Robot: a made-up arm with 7 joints.
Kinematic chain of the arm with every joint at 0, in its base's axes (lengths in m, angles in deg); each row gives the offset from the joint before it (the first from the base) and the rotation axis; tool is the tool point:
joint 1: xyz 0 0 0.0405 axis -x
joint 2: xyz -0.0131 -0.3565 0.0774 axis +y
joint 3: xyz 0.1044 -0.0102 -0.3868 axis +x
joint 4: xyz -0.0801 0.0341 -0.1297 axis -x
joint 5: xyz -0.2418 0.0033 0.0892 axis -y
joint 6: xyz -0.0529 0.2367 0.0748 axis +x
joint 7: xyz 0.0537 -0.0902 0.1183 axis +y
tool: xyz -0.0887 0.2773 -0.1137
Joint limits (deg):
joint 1: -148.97..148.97
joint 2: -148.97..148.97
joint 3: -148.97..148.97
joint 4: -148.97..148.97
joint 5: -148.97..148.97
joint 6: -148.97..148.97
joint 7: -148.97..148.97
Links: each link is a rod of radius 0.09 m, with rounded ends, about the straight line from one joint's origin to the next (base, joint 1, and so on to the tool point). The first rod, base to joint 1, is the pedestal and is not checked.
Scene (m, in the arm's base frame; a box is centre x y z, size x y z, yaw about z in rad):
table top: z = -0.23
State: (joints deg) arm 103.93 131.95 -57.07 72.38 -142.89 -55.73 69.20
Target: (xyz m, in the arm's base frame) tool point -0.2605 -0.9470 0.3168
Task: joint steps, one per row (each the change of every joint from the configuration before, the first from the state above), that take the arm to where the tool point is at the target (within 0.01 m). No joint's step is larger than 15 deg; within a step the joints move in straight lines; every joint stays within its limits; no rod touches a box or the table.
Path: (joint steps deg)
1: -14.08 -3.51 -5.50 4.57 -0.87 4.04 1.17
2: -14.08 -3.51 -5.50 4.57 -0.87 4.03 1.16
3: -14.08 -3.50 -5.49 4.58 -0.87 4.04 1.17
4: -14.08 -3.51 -5.50 4.57 -0.86 4.04 1.16
5: -14.08 -3.51 -5.50 4.57 -0.87 4.03 1.17
6: -14.08 -3.51 -5.50 4.57 -0.87 4.04 1.16
7: -14.08 -3.50 -5.49 4.58 -0.87 4.04 1.17

